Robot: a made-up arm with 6 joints. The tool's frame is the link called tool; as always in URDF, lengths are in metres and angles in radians.
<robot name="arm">
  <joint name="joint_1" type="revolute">
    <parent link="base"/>
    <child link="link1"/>
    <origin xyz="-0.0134 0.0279 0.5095"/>
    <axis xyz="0 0 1"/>
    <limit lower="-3.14" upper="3.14" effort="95" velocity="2.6"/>
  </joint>
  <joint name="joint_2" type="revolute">
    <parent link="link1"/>
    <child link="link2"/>
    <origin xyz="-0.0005 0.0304 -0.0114"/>
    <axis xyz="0 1 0"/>
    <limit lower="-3.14" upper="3.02" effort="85" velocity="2.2"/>
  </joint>
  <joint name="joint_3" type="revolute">
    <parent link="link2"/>
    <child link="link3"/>
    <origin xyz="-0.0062 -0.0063 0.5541"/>
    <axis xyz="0 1 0"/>
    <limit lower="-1.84" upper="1.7" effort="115" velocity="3"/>
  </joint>
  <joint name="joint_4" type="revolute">
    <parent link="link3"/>
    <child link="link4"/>
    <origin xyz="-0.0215 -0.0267 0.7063"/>
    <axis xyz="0 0 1"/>
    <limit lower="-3.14" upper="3.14" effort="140" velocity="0.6"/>
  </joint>
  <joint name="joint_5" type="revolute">
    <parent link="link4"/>
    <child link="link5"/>
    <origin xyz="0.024 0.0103 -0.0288"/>
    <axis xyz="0 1 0"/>
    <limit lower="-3.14" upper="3.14" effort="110" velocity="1"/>
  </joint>
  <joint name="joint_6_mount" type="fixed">
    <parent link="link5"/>
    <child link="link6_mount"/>
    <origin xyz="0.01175 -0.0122 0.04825"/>
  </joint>
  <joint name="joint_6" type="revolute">
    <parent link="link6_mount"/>
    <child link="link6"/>
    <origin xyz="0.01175 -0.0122 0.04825"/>
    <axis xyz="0 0 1"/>
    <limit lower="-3.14" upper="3.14" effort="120" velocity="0.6"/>
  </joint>
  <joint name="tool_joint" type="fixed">
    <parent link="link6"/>
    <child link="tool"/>
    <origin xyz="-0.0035 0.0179 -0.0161" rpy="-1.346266 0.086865 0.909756"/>
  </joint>
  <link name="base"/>
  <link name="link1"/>
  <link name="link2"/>
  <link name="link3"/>
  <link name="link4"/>
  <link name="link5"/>
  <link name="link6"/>
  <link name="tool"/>
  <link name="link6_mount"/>
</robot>
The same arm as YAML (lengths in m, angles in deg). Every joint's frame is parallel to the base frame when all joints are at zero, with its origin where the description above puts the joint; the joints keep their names.
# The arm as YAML. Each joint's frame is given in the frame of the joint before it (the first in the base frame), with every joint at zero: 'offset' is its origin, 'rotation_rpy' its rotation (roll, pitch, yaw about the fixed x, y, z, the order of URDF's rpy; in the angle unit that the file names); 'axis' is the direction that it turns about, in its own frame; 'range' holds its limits. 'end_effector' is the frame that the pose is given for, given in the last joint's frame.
length_unit: m
angle_unit: deg
chain:
  - id: joint_1
    offset: [-0.0134, 0.0279, 0.5095]
    rotation_rpy: [0.0, 0.0, 0.0]
    axis: "+z"
    range: [-179.91, 179.91]
  - id: joint_2
    offset: [-0.0005, 0.0304, -0.0114]
    rotation_rpy: [0.0, 0.0, 0.0]
    axis: "+y"
    range: [-179.91, 173.03]
  - id: joint_3
    offset: [-0.0062, -0.0063, 0.5541]
    rotation_rpy: [0.0, 0.0, 0.0]
    axis: "+y"
    range: [-105.42, 97.4]
  - id: joint_4
    offset: [-0.0215, -0.0267, 0.7063]
    rotation_rpy: [0.0, 0.0, 0.0]
    axis: "+z"
    range: [-179.91, 179.91]
  - id: joint_5
    offset: [0.024, 0.0103, -0.0288]
    rotation_rpy: [0.0, 0.0, 0.0]
    axis: "+y"
    range: [-179.91, 179.91]
  - id: joint_6
    offset: [0.0235, -0.0244, 0.0965]
    rotation_rpy: [0.0, 0.0, 0.0]
    axis: "+z"
    range: [-179.91, 179.91]
end_effector:
  offset: [-0.0035, 0.0179, -0.0161]
  rotation_rpy: [-77.14, 4.98, 52.13]

